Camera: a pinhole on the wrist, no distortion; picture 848 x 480 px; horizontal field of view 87.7 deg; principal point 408.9 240.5 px. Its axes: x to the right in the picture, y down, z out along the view. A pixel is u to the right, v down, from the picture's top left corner.
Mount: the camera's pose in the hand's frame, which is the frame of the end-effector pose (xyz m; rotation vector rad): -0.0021 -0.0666 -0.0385 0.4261 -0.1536 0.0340
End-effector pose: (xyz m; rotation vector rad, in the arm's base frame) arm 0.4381 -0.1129 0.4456 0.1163 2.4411 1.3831
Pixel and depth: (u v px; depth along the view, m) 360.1 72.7 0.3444
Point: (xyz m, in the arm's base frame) 0.6119 -0.1303 0.0870
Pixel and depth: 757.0 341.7 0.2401
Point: 0.3842 0.0483 0.2030
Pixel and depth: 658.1 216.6 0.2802
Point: 0.4223 0.0007 0.1414
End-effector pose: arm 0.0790 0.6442 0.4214 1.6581 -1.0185 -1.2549
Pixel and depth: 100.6 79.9 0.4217
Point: -0.1603 1.0670 0.1377
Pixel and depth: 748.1 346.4 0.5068
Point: -0.3582 0.3549 0.0711
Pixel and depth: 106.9 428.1 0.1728
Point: -0.0640 0.7904 0.3800
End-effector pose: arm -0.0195 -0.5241 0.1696 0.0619 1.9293 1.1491
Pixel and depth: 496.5 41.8 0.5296
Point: 0.3825 -0.5470 -0.2991
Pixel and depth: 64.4 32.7 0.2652
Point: 0.3133 -0.7130 0.0855
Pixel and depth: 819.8 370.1 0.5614
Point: 0.1956 0.0021 -0.3374
